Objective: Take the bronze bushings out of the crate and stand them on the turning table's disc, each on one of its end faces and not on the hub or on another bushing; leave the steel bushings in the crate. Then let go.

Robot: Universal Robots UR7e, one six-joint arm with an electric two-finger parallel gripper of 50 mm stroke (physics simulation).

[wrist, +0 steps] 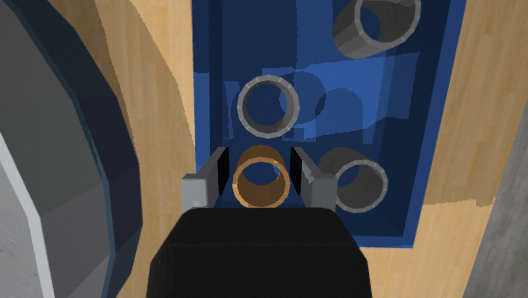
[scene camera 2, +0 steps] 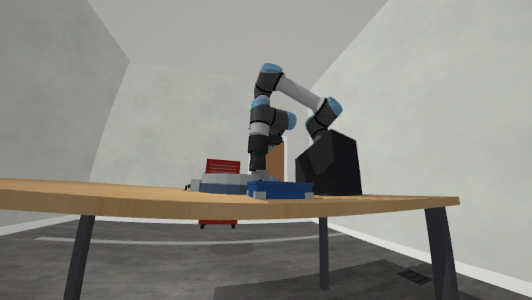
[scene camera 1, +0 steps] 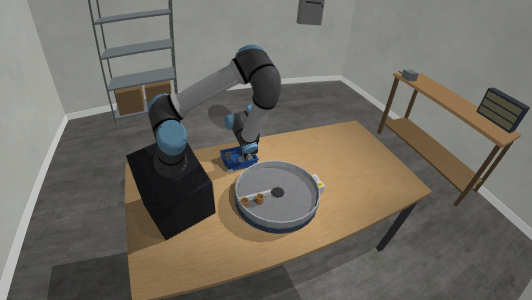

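Seen in the pictures: gripper, fingertip midpoint: (wrist: 259,161) (scene camera 1: 247,159); arm's base, link origin: (scene camera 2: 326,146) (scene camera 1: 170,162).
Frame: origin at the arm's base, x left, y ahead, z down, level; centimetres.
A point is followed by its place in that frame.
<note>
The blue crate (scene camera 1: 239,166) {x 10.9, y 39.4, z 26.1 cm} (scene camera 2: 287,191) {x 24.7, y 42.5, z 26.2 cm} (wrist: 432,120) {x 24.4, y 43.4, z 23.4 cm} stands on the table beside the turning table. A bronze bushing (wrist: 261,197) {x 13.8, y 48.8, z 25.5 cm} stands upright in the crate, at the end nearest the gripper in the wrist view. My gripper (wrist: 259,161) {x 13.8, y 46.1, z 25.9 cm} is open, one finger on each side of that bushing, with a gap on both sides. Three steel bushings (wrist: 242,107) {x 12.9, y 42.1, z 24.7 cm} (wrist: 372,197) {x 21.6, y 48.9, z 24.6 cm} (wrist: 350,42) {x 20.2, y 38.4, z 25.6 cm} stand in the crate. Two bronze bushings (scene camera 1: 259,199) {x -20.3, y 34.5, z 19.6 cm} (scene camera 1: 244,201) {x -16.5, y 28.6, z 22.1 cm} stand upright on the disc (scene camera 1: 280,210) {x -28.4, y 41.5, z 23.1 cm} of the turning table, apart from the hub (scene camera 1: 277,192) {x -18.3, y 46.0, z 22.3 cm}.
The turning table's raised rim (scene camera 1: 318,200) {x -33.9, y 59.7, z 20.1 cm} (wrist: 37,240) {x 2.7, y 47.7, z 19.9 cm} rises close to the crate. A pale bar (scene camera 1: 257,194) reaches from near the hub to the rim, beside the two bronze bushings. The robot's black pedestal (scene camera 1: 175,205) {x -16.4, y -3.7, z 9.2 cm} (scene camera 2: 345,165) {x 10.7, y -1.3, z 12.9 cm} stands on the table. A white box (scene camera 1: 318,185) {x -24.0, y 68.2, z 22.6 cm} sits at the rim.
</note>
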